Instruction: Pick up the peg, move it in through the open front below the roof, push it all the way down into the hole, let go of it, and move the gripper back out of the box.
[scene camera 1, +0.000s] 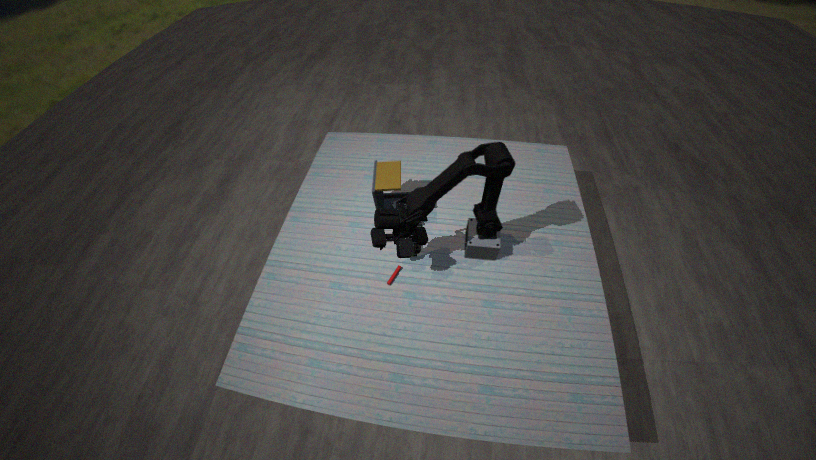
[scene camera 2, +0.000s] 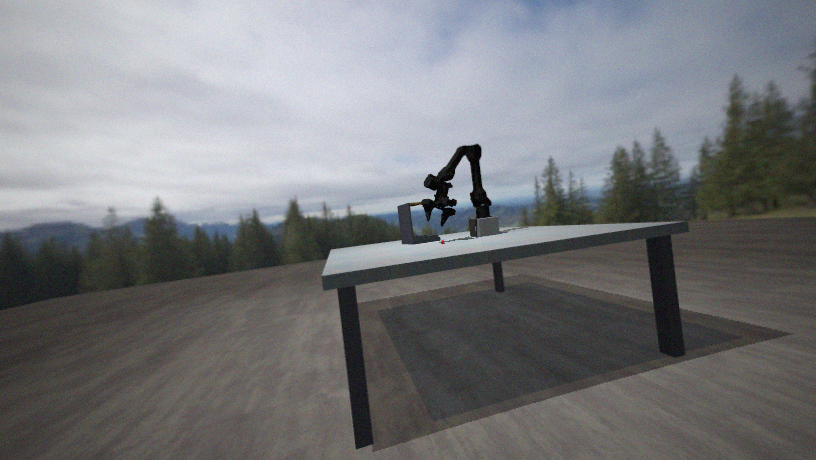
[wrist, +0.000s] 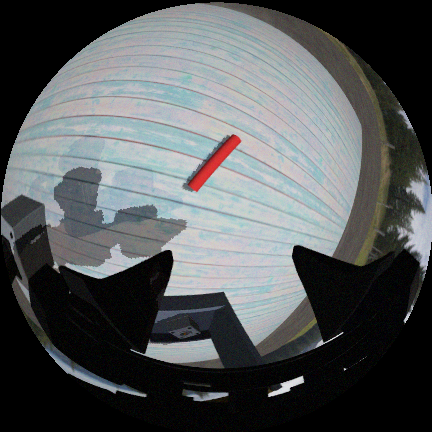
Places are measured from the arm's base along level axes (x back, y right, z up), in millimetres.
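Pixels of known places: gripper, fingertip midpoint: (scene camera 1: 393, 248) (scene camera 2: 434, 223) (wrist: 234, 255); arm's base at its link origin: (scene camera 1: 486, 231) (scene camera 2: 483, 217).
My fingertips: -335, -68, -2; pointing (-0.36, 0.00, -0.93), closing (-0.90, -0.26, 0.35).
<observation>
Ahead of a thing's pixels: the offset from my fingertips to its middle, as dx, dy, dz. "spot": to the spot under its first point. Level surfaces: height alone.
The red peg {-1, -62, -90} (scene camera 1: 394, 275) (scene camera 2: 442, 242) (wrist: 215, 163) lies flat on the table, slanting in the wrist view. My gripper (scene camera 1: 395, 244) (scene camera 2: 436, 222) (wrist: 234, 255) is wide open and empty, with its fingers pointing down above the table. In scene camera 1 it shows just behind the peg; the peg lies ahead of the fingertips in the wrist view, apart from them. The box, with its yellow roof {spot: -18, +229, +127} (scene camera 1: 388, 175) and a dark grey wall (scene camera 2: 406, 224) (wrist: 234, 332), stands behind the gripper. A small block {+3, +244, -72} (wrist: 183, 327) inside the box shows at the bottom of the wrist view; its hole is hard to make out.
The arm's grey base (scene camera 1: 482, 249) (scene camera 2: 487, 226) (wrist: 25, 220) stands on the table {dz -97} (scene camera 1: 422, 354) (scene camera 2: 514, 244) (wrist: 150, 95) to the right of the box in both scene views. The arm reaches over from it and partly covers the box in scene camera 1. Arm shadows fall across the tabletop.
</observation>
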